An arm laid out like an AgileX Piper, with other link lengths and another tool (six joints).
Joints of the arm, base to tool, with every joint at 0 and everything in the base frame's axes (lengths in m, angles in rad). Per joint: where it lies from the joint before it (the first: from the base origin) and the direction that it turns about. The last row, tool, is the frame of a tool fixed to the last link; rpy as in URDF.
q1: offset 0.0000 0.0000 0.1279 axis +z
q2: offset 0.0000 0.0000 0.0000 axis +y
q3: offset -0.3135 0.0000 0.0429 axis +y
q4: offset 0.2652 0.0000 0.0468 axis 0.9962 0 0.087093
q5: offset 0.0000 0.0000 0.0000 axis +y
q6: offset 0.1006 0.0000 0.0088 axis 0.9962 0 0.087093
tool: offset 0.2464 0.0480 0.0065 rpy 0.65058 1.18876 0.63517
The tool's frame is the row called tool.
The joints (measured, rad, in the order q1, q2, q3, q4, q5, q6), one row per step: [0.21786 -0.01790 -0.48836 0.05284 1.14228 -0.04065]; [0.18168 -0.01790 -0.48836 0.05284 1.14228 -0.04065]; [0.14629 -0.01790 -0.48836 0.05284 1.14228 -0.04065]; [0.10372 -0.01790 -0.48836 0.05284 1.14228 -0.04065]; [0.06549 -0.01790 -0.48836 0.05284 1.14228 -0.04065]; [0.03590 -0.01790 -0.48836 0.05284 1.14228 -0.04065]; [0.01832 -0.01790 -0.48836 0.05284 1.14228 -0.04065]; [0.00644 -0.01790 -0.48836 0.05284 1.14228 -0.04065]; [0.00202 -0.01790 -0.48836 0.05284 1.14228 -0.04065]
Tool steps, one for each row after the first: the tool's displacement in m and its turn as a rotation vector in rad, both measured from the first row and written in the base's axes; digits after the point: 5 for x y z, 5 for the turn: [0.00358 -0.00594 0.00000 0.00000 0.00000 -0.03618]; [0.00687 -0.01188 0.00000 0.00000 0.00000 -0.07157]; [0.01054 -0.01916 0.00000 0.00000 0.00000 -0.11414]; [0.01358 -0.02583 0.00000 0.00000 0.00000 -0.15237]; [0.01575 -0.03107 0.00000 0.00000 0.00000 -0.18196]; [0.01696 -0.03422 0.00000 0.00000 0.00000 -0.19954]; [0.01775 -0.03635 0.00000 0.00000 0.00000 -0.21142]; [0.01804 -0.03715 0.00000 0.00000 0.00000 -0.21584]
